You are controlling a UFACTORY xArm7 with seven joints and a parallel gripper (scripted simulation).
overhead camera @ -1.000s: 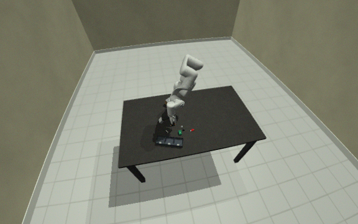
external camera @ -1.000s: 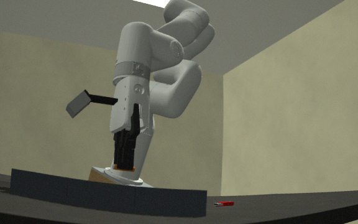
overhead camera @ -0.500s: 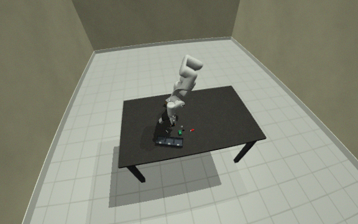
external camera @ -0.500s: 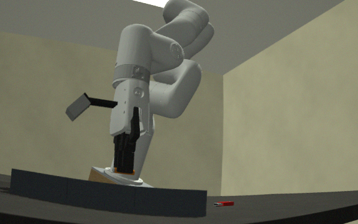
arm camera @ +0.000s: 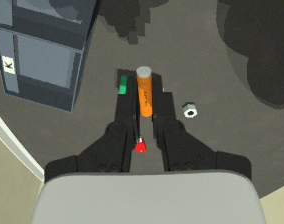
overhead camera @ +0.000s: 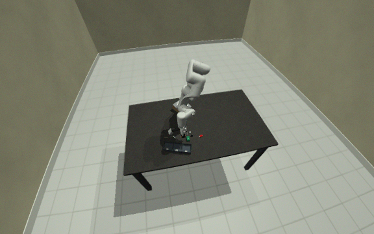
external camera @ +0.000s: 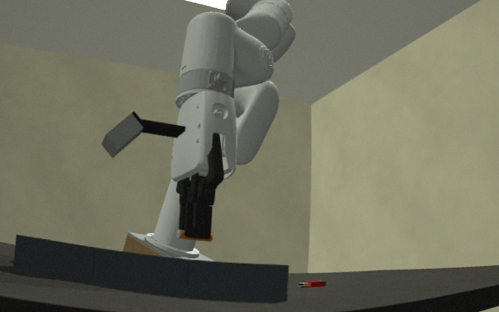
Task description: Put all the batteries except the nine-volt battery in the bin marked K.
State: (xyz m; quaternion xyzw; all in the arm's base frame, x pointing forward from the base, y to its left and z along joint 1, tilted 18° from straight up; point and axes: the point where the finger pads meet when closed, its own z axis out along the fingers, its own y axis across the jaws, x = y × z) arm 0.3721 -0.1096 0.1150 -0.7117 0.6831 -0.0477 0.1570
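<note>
Now: the green nine-volt battery 7 cm below my hand and 5 cm to the left of it. From my hand the other things lie so: bolt 7 cm to the right, 7 cm below, 4 cm behind; then black die 9 cm to the left, 7 cm below, 2 cm behind; then orange cylindrical battery 2 cm below.
</note>
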